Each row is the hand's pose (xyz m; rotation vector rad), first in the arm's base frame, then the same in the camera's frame.
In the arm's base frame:
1: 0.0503 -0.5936 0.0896 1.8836 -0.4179 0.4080
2: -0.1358 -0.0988 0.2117 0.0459 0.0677 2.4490
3: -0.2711 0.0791 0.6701 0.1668 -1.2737 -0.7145
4: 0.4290 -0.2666 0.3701 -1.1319 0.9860 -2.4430
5: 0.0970 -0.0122 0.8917 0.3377 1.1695 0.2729
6: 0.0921 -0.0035 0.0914 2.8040 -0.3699 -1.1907
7: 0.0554 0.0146 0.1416 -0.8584 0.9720 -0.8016
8: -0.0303 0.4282 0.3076 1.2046 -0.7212 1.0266
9: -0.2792 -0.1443 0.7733 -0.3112 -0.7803 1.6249
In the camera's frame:
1: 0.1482 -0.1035 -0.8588 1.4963 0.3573 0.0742
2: -0.1346 0.3581 -0.8228 0.6288 0.9888 2.5410
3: -0.0852 0.7278 -0.4750 -0.2458 -0.7563 -0.1640
4: 0.4469 0.3631 -1.0075 -2.1173 0.3068 -2.1613
5: 0.3447 0.8069 -0.5179 -0.1938 1.8614 0.1326
6: -0.0562 0.4048 -1.0820 1.8843 -0.1520 -1.5634
7: -0.0671 0.4415 -1.0298 -1.6945 1.1752 -0.5137
8: -0.2182 0.8683 -0.9983 1.1307 0.1942 0.9094
9: 0.0493 0.5893 -0.3221 -0.0023 0.0538 2.0281

